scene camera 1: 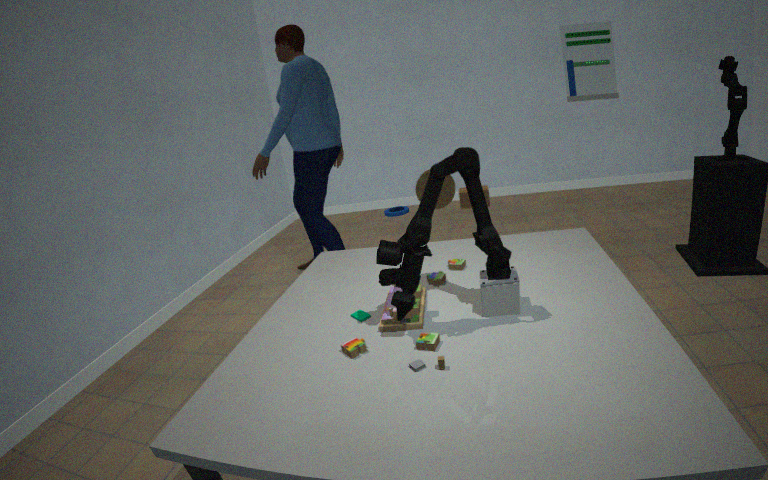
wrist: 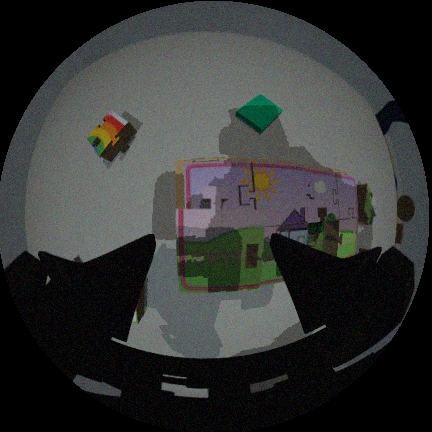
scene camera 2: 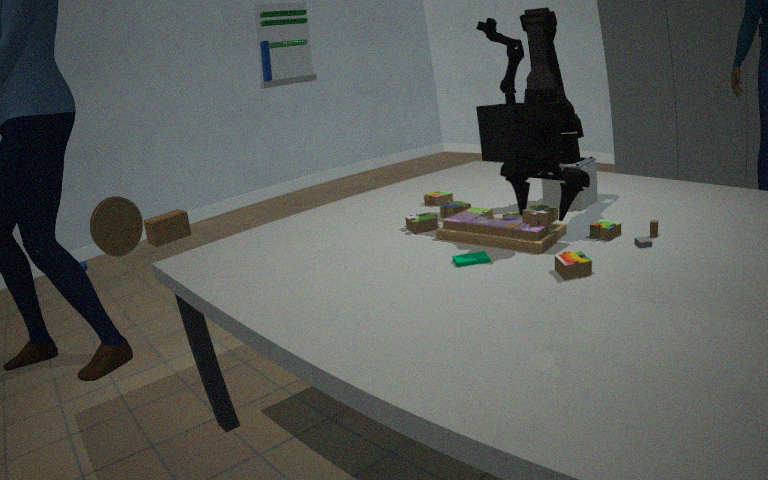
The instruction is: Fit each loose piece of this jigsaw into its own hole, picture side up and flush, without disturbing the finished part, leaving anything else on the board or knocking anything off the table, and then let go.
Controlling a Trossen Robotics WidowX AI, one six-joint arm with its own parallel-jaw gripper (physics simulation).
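Observation:
The jigsaw board (scene camera 1: pixel 401 327) (scene camera 2: pixel 491 240) (wrist: pixel 180 175) lies below my gripper (scene camera 2: pixel 542 217) (wrist: pixel 213 239). My gripper is open, with its fingertips on either side of a hill-picture piece (scene camera 2: pixel 538 217) (wrist: pixel 220 250), which stands higher than the pieces around it at one corner. Its seating is hidden. A rainbow piece (scene camera 1: pixel 353 346) (scene camera 2: pixel 573 264) (wrist: pixel 109 135) lies picture up on the table. Another piece (scene camera 1: pixel 427 341) (scene camera 2: pixel 605 229) lies off the board's near end in scene view 1. More loose pieces lie past the other end: one (scene camera 1: pixel 436 277) (scene camera 2: pixel 454 207), another (scene camera 1: pixel 456 263) (scene camera 2: pixel 437 198) and a green-topped one (scene camera 2: pixel 421 223) (wrist: pixel 365 204).
A flat green tile (scene camera 1: pixel 360 315) (scene camera 2: pixel 471 259) (wrist: pixel 259 112) lies beside the board's long side. A small grey block (scene camera 1: pixel 416 365) (scene camera 2: pixel 642 242) and a small wooden peg (scene camera 1: pixel 441 362) (scene camera 2: pixel 653 228) lie near each other. The arm's pale base block (scene camera 1: pixel 499 297) stands across the board.

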